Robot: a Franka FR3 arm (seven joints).
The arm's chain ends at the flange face. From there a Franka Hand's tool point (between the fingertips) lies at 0.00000 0.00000 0.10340 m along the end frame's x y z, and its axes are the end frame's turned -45 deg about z.
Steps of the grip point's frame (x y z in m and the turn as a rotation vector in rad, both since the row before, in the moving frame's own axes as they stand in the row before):
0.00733, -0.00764, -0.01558, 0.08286, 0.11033, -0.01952
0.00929, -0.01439, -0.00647, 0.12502, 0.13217, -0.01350
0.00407, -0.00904, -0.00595, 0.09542, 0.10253, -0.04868
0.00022, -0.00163, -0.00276, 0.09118, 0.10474, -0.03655
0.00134, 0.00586, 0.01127, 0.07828, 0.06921, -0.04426
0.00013, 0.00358, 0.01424, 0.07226, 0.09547, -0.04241
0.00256, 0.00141, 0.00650, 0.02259, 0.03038, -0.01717
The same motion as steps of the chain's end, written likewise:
-0.00208, 0.00351, -0.01460, 0.13661, 0.01942, -0.01952
-0.00400, 0.00196, -0.00476, 0.18186, 0.00506, -0.01350
-0.00368, 0.00516, -0.00494, 0.13997, 0.00503, -0.04868
-0.00172, 0.01299, -0.00176, 0.13854, 0.00959, -0.03655
0.00599, 0.01394, 0.01183, 0.10429, -0.00641, -0.04426
0.00119, 0.01471, 0.01498, 0.11860, 0.01641, -0.04241
0.00227, 0.00306, 0.00657, 0.03746, 0.00551, -0.01717

